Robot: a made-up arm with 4 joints.
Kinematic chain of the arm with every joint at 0, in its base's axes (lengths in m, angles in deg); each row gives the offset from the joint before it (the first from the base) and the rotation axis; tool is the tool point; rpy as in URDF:
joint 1: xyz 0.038 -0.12 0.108 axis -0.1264 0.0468 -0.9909
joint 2: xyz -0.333 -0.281 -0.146 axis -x
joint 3: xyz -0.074 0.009 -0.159 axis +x
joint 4: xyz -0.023 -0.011 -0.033 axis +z
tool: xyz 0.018 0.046 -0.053 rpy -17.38 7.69 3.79
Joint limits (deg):
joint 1: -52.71..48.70
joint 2: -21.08..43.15
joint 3: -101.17..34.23
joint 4: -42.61..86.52
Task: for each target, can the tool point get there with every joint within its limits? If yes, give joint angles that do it. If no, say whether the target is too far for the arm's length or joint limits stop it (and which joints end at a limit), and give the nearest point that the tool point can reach.
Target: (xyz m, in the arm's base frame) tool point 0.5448 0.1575 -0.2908
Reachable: no: joint limits stop it (at a limit: joint 1, joint 4) | nearest point 0.0083 -0.5385 -0.3361 | short by 0.880 m
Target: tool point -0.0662 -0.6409 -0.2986
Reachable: yes | joints -41.82 -0.55 -80.46 41.71
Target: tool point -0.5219 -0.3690 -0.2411
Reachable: yes | joints 16.17 18.53 -36.42 68.98
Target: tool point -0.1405 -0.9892 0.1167
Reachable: no: too far | nearest point -0.1228 -0.7303 -0.1440 | short by 0.368 m
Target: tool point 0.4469 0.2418 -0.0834
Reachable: no: joint limits stop it (at a limit: joint 1, joint 2, joint 3) | nearest point -0.3485 0.0693 -0.1952 | short by 0.822 m
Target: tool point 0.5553 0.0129 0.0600
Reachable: no: joint limits stop it (at a limit: joint 1, joint 2, joint 3, joint 4) | nearest point 0.1489 -0.6669 -0.1648 | short by 0.823 m
